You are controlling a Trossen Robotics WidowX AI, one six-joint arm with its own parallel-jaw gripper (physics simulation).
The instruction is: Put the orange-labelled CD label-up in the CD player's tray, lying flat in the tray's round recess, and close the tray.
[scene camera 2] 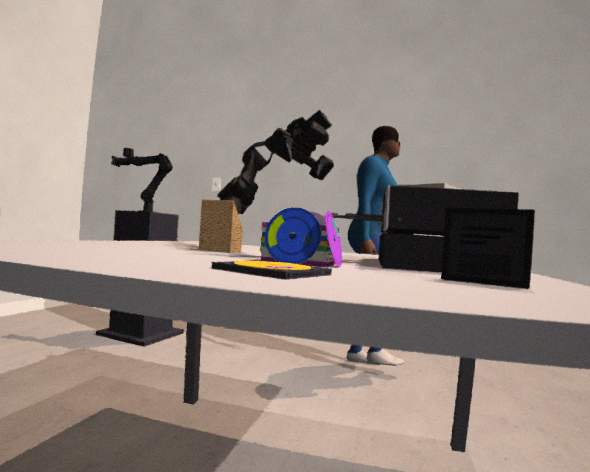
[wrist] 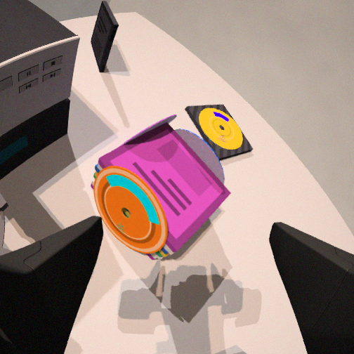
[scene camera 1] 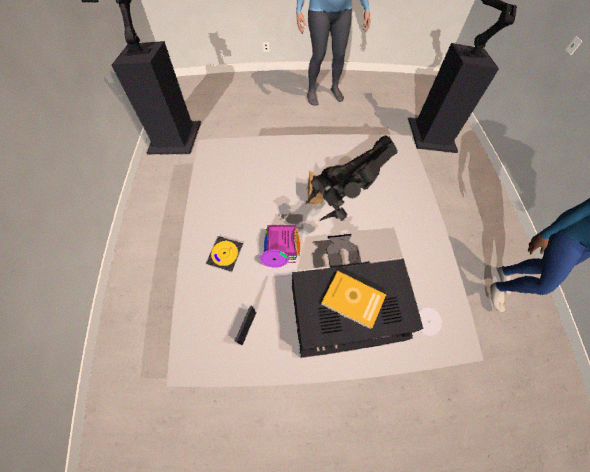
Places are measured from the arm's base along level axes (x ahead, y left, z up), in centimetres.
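Where they show: gripper, between the fingertips: (scene camera 2: 303, 169) (scene camera 1: 312, 212); arm's base, origin of its link: (scene camera 2: 223, 215).
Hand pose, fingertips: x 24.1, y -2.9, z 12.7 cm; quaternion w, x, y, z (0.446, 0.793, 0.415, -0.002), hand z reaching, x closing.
Note:
Things, the pixels of their top centre, and the offset from my fingertips. "*": a spot on its surface instead.
- black CD player, a spot on its surface: (scene camera 2: 450, 205) * dz -8.3, dx +35.9, dy -4.5 cm
- lower black unit, centre of its top: (scene camera 2: 437, 237) dz -15.1, dx +33.6, dy +17.1 cm
- purple disc, a spot on its surface: (scene camera 2: 334, 238) (scene camera 1: 277, 258) * dz -17.0, dx +12.8, dy -13.2 cm
- blue disc, a spot on its surface: (scene camera 2: 292, 235) * dz -17.0, dx +5.2, dy -18.2 cm
- yellow disc, centre of its top: (scene camera 2: 272, 265) (scene camera 1: 224, 253) dz -21.8, dx +9.5, dy -37.4 cm
- black case, centre of its top: (scene camera 2: 488, 208) (scene camera 1: 243, 323) dz -10.4, dx +41.6, dy -23.3 cm
- yellow-orange case, centre of its top: (scene camera 2: 437, 189) (scene camera 1: 354, 298) dz -2.2, dx +32.8, dy +15.3 cm
The orange-labelled CD (wrist: 116, 202) leans nearly upright against the near side of a stack of cases (scene camera 1: 281, 237) with a magenta top, its orange label and cyan arc facing the wrist camera; its edge (scene camera 1: 299, 242) shows in scene camera 1. The black CD player (scene camera 1: 310, 285) (scene camera 2: 450, 205) (wrist: 50, 75) rests on a lower black unit (scene camera 2: 410, 250). Its dark tray (scene camera 1: 340, 235) (scene camera 2: 360, 217) is out, and part of the tray shows at the wrist view's left edge. My gripper (scene camera 1: 315, 210) (wrist: 189, 230) is open and empty, above the table and apart from the stack.
A purple disc (scene camera 1: 274, 258) (scene camera 2: 334, 238) and a blue disc (scene camera 2: 292, 235) lean on the stack. A yellow disc (scene camera 1: 225, 252) (wrist: 221, 137) lies on a black case. A black case (scene camera 1: 245, 325) (scene camera 2: 487, 247) stands upright. A yellow-orange case (scene camera 1: 345, 310) lies on the player. A wooden block (scene camera 2: 217, 225) stands near the arm.

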